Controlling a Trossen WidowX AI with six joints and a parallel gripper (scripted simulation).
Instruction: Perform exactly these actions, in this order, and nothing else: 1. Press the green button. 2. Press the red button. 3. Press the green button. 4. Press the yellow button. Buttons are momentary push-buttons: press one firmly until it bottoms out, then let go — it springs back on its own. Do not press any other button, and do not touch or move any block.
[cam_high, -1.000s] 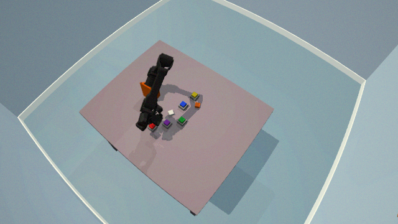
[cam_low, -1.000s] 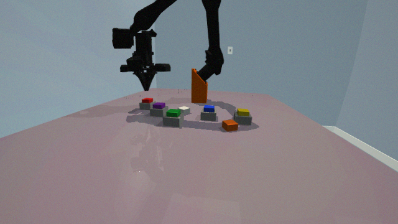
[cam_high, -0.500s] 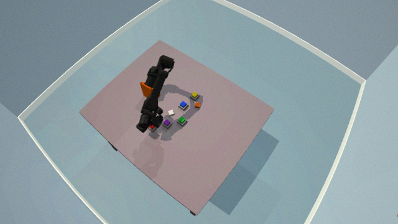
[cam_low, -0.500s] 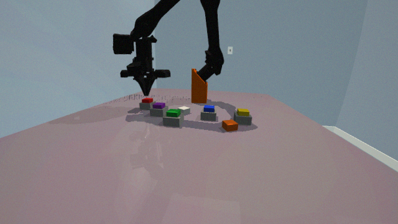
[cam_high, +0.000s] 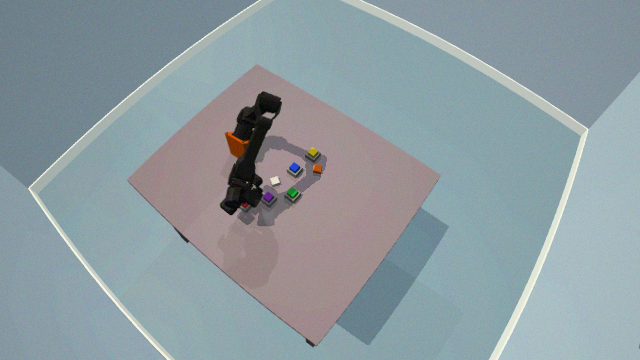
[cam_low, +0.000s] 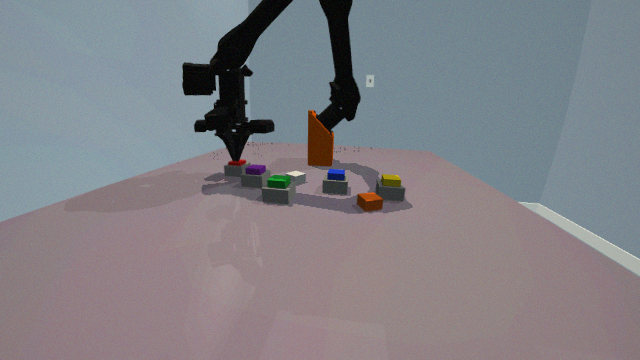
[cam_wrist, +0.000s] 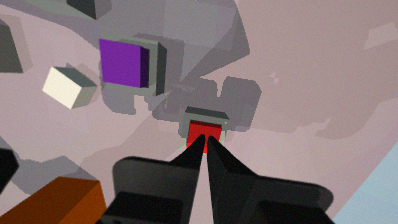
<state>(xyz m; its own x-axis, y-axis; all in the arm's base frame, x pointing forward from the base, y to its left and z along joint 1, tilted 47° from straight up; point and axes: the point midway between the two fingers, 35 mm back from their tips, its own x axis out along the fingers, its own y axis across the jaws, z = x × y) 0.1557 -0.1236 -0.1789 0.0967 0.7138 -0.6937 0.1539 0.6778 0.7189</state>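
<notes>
My gripper tip is now 10 mm above the red button. Also, from my gripper tip: white block (150 mm to the left, 50 mm ahead, 20 mm below); then purple button (70 mm to the left, 70 mm ahead); then green button (140 mm ahead, 130 mm to the left).
</notes>
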